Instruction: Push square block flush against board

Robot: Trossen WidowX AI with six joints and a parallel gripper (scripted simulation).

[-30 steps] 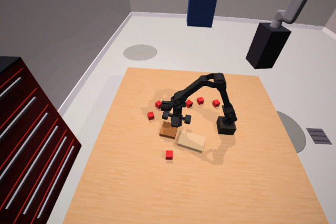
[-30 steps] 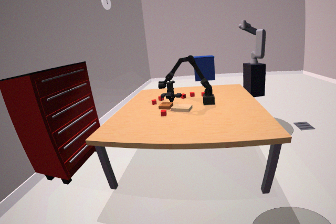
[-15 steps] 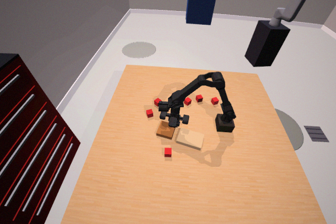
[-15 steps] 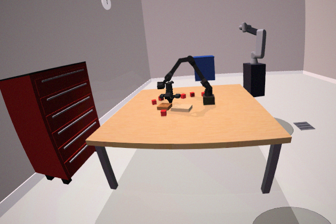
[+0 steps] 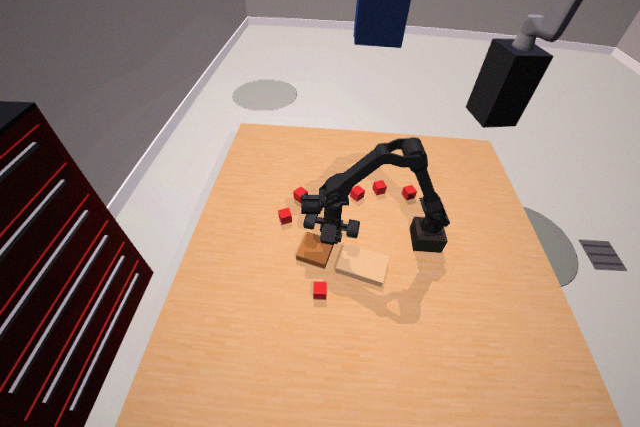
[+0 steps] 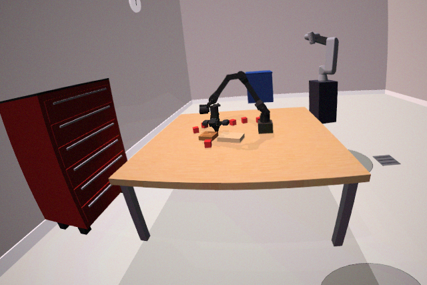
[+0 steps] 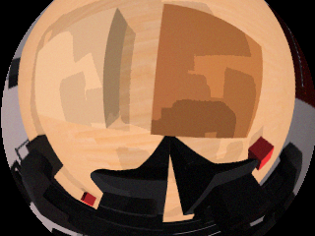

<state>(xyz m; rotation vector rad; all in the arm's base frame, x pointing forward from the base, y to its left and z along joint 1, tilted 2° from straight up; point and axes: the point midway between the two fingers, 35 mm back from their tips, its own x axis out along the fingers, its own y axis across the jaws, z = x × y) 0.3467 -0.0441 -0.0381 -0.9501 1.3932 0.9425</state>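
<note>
Now: gripper tip 90 mm past the pale board, 120 mm to the right of it and 10 mm below it. The rest, counted from my gripper tip: brown square block: 60 mm ahead, 50 mm to the left, 10 mm above.
</note>
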